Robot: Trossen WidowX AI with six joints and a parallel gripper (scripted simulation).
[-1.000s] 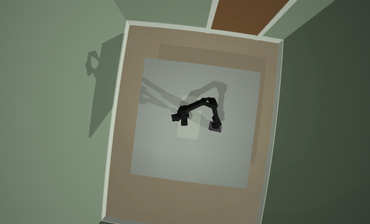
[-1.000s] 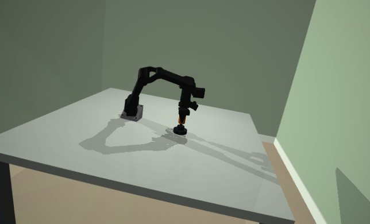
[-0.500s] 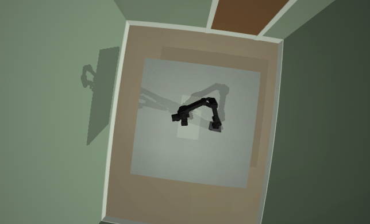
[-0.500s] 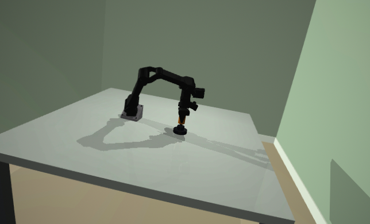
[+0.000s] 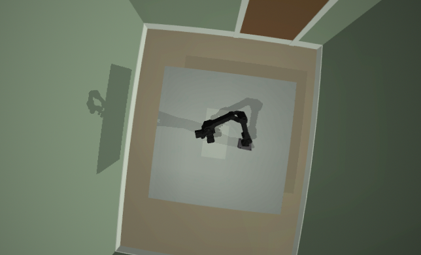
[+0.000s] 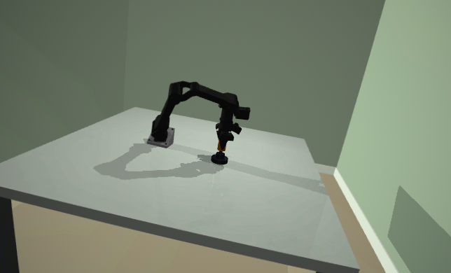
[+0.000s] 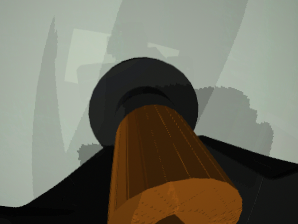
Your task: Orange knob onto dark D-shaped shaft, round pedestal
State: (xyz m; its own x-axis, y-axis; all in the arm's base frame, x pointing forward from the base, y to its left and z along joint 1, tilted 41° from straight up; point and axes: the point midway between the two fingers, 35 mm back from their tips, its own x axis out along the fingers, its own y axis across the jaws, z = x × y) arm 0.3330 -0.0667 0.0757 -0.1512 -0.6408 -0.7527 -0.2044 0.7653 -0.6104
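Right now the orange knob is 2 cm above my gripper tip. Also, from my gripper tip: round dark pedestal: 4 cm below.
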